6 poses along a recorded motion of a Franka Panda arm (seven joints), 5.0 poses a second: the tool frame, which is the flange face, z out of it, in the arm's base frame.
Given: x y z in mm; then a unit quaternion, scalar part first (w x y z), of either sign.
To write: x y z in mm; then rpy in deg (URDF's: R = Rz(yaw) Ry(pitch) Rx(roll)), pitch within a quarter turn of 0, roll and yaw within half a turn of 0. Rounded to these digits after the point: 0 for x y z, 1 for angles.
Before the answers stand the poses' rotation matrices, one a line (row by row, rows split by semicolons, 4 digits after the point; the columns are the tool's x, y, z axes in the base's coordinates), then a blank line. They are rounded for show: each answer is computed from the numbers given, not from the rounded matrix.
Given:
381 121 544 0.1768 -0.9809 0.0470 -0.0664
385 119 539 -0.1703 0.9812 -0.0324 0.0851
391 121 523 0.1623 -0.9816 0.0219 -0.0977
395 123 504 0.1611 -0.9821 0.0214 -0.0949
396 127 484 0.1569 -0.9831 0.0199 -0.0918
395 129 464 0.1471 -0.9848 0.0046 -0.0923
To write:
0.9868 -0.0687 0.1469; -0.1157 -0.9331 0.3406; 0.1136 -0.3531 -0.9287
0.9834 -0.0346 0.1780; -0.0926 -0.9399 0.3287; 0.1560 -0.3397 -0.9275
0.9799 -0.0113 0.1989; -0.0747 -0.9464 0.3144; 0.1847 -0.3229 -0.9282
0.9811 -0.0115 0.1933; -0.0726 -0.9472 0.3124; 0.1795 -0.3205 -0.9301
0.9824 -0.0103 0.1868; -0.0679 -0.9500 0.3049; 0.1743 -0.3122 -0.9339
0.9829 0.0181 0.1831; -0.0362 -0.9567 0.2889; 0.1804 -0.2906 -0.9397

381 121 544 -159.2 -6.5 -6.7
385 119 539 -159.9 -9.0 -5.4
391 121 523 -160.8 -10.6 -4.4
395 123 504 -161.0 -10.3 -4.2
396 127 484 -161.5 -10.0 -4.0
395 129 464 -162.8 -10.4 -2.1

